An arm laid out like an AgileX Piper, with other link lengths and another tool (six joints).
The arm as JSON. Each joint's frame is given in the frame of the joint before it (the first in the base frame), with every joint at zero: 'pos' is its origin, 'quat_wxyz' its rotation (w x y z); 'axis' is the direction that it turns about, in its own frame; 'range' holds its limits. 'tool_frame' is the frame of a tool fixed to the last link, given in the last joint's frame.
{
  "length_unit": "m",
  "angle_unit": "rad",
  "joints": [
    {
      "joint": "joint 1",
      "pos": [
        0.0,
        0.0,
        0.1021
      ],
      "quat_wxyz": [
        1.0,
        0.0,
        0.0,
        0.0
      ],
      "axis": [
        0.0,
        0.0,
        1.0
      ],
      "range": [
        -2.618,
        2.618
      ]
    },
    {
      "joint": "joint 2",
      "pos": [
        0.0,
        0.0,
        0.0
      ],
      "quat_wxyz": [
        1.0,
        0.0,
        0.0,
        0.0
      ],
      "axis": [
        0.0,
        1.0,
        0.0
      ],
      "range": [
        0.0,
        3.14
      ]
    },
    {
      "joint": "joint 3",
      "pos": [
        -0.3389,
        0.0,
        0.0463
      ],
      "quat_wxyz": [
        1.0,
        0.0,
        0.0,
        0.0
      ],
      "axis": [
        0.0,
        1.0,
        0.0
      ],
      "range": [
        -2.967,
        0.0
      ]
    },
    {
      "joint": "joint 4",
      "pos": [
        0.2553,
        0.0,
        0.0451
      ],
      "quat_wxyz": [
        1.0,
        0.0,
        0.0,
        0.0
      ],
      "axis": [
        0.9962,
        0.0,
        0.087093
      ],
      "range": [
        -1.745,
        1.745
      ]
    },
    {
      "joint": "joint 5",
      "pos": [
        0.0,
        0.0,
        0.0
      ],
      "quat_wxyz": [
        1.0,
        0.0,
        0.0,
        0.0
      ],
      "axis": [
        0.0,
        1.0,
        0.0
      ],
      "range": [
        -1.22,
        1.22
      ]
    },
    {
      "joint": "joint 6",
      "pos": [
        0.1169,
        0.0,
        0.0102
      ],
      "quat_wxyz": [
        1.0,
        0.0,
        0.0,
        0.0
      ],
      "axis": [
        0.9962,
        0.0,
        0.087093
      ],
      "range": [
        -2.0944,
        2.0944
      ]
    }
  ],
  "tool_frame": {
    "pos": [
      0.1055,
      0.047,
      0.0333
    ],
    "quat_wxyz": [
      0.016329,
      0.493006,
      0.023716,
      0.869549
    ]
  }
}
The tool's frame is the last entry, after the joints.
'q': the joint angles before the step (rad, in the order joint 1, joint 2, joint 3, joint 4, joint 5, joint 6). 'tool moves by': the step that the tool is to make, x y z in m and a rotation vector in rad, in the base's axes. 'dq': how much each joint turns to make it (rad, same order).
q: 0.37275 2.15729 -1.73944 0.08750 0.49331 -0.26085
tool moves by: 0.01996 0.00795 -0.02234 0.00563 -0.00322 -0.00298
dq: 0.00000 0.08633 -0.07457 0.00492 -0.01688 -0.00010
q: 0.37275 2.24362 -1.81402 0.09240 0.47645 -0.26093
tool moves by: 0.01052 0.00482 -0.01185 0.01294 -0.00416 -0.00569
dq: 0.00000 0.04571 -0.03635 0.01185 -0.01804 0.00000
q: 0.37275 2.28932 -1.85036 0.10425 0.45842 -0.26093
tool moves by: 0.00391 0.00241 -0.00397 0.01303 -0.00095 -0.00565
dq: 0.00000 0.01660 -0.01134 0.01303 -0.01095 -0.00001
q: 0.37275 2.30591 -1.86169 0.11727 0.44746 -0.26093
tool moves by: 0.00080 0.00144 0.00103 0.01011 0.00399 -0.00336
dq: 0.00000 0.00332 -0.00824 0.01138 0.00500 -0.00002
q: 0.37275 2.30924 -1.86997 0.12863 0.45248 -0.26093
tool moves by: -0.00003 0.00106 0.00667 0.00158 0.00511 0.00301
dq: 0.00001 -0.00234 -0.02372 0.00213 0.03050 0.00001
